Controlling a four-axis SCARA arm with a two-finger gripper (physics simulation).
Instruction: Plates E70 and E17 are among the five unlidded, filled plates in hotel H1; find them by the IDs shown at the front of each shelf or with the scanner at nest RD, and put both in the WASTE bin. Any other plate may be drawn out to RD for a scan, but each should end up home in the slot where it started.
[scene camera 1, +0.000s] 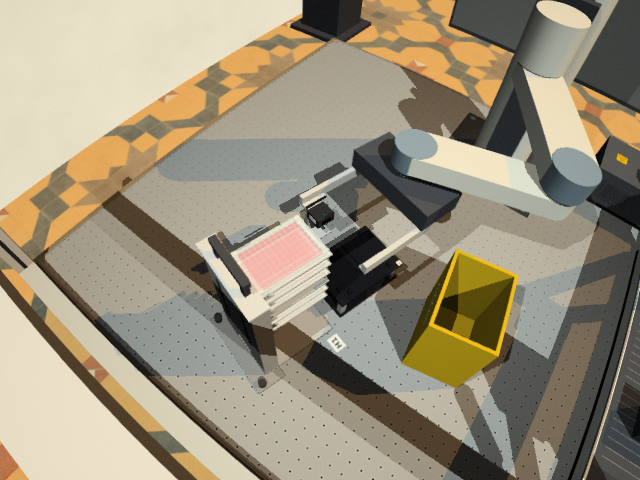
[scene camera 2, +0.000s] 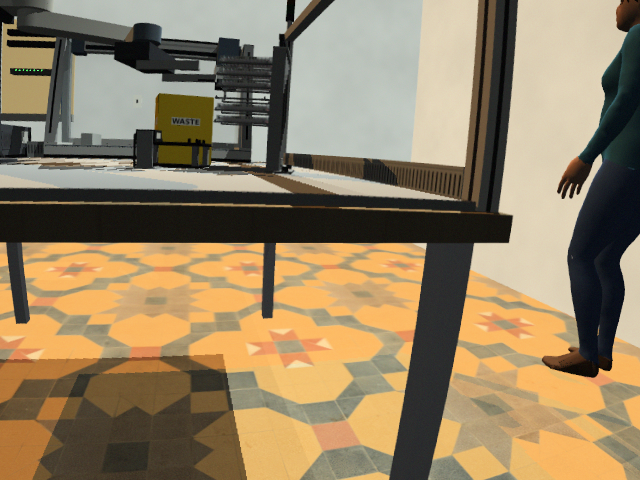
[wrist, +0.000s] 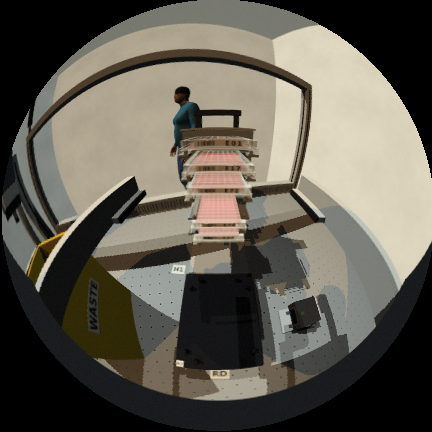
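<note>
Hotel H1 holds five pink-filled plates. In the wrist view the top plate shows E01. The plate below it shows E17. The third plate has a label starting with E7, its last character unclear. IDs on the fourth plate and bottom plate are unreadable. Nest RD carries no plate. The yellow WASTE bin stands beside it. My gripper is open and empty, above RD, facing the plates.
A small black scanner stands beside RD, on the side away from the bin. The H1 label lies before the hotel. A person stands beyond the table frame.
</note>
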